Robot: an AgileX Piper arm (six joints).
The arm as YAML. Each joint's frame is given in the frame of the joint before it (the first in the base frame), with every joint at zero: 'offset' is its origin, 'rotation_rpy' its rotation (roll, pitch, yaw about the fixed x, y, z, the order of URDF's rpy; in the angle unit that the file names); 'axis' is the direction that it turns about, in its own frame. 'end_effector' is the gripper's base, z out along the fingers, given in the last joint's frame.
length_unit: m
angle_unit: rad
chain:
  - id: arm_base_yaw
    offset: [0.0, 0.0, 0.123]
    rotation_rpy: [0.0, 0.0, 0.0]
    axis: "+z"
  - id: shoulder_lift
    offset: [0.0, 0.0, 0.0]
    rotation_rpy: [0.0, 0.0, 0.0]
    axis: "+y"
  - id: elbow
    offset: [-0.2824, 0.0, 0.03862]
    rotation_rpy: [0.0, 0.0, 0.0]
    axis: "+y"
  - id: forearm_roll
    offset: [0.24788, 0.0, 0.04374]
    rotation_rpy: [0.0, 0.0, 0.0]
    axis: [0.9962, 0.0, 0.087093]
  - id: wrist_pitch
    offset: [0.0, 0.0, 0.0]
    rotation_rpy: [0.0, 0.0, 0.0]
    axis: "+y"
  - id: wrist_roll
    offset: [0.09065, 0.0, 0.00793]
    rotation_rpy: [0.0, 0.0, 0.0]
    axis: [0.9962, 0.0, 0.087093]
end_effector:
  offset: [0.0, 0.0, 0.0]
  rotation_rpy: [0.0, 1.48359, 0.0]
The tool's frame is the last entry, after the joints.
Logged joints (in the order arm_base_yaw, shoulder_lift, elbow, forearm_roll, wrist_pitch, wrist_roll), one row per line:
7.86, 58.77, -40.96, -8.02, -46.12, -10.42
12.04, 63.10, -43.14, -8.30, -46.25, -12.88
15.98, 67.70, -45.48, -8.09, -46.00, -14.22
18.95, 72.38, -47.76, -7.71, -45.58, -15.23
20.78, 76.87, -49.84, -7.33, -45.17, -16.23
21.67, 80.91, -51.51, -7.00, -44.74, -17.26
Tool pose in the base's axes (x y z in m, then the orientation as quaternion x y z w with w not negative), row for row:
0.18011, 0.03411, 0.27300, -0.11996, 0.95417, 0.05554, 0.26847
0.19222, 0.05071, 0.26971, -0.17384, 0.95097, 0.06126, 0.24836
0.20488, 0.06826, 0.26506, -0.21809, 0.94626, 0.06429, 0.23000
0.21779, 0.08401, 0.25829, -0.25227, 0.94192, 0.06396, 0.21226
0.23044, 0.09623, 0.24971, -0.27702, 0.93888, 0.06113, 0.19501
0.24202, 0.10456, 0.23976, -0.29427, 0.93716, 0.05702, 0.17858
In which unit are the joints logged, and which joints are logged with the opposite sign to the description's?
The joints are logged in degrees. Opposite sign: forearm_roll, wrist_pitch.
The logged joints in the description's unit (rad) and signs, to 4 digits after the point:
0.1372, 1.0257, -0.7149, 0.1400, 0.8049, -0.1819
0.2101, 1.1013, -0.7529, 0.1449, 0.8072, -0.2248
0.2789, 1.1816, -0.7938, 0.1412, 0.8029, -0.2482
0.3307, 1.2633, -0.8336, 0.1346, 0.7955, -0.2658
0.3627, 1.3416, -0.8699, 0.1279, 0.7884, -0.2833
0.3782, 1.4121, -0.8990, 0.1222, 0.7809, -0.3012

